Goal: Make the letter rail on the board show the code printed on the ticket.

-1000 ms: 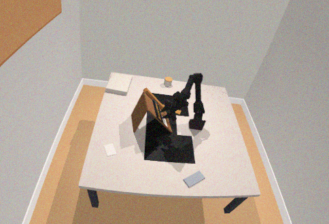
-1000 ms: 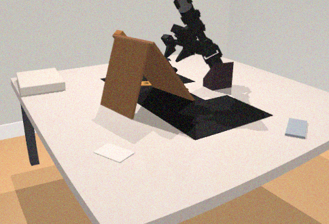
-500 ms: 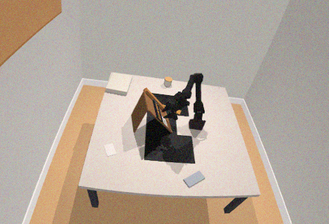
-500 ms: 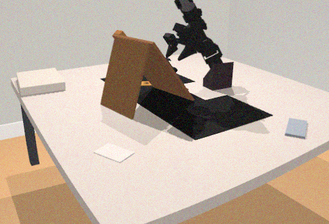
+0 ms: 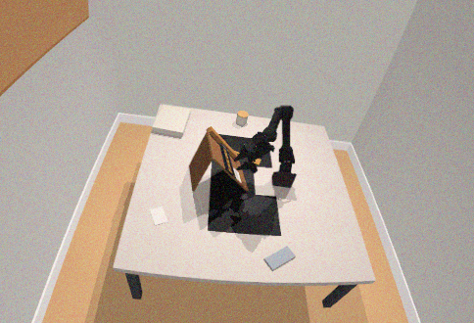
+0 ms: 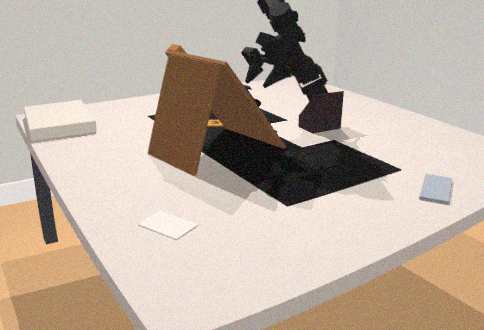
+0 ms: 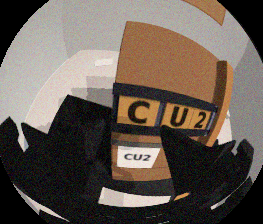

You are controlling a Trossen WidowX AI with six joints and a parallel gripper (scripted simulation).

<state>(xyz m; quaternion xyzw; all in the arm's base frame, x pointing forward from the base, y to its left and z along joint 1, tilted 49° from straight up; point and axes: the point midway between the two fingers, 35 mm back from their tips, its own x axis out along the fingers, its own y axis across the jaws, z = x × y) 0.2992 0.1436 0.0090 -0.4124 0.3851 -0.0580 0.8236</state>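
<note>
Right now my gripper tip is 30 mm short of the letter tile marked c and 20 mm above it. The rest, counted from my gripper tip: black mat: 110 mm behind, 90 mm to the right, 190 mm below; then white ticket: 20 mm behind, 30 mm to the right, 100 mm below; then white card: 360 mm ahead, 250 mm to the left, 190 mm below.
</note>
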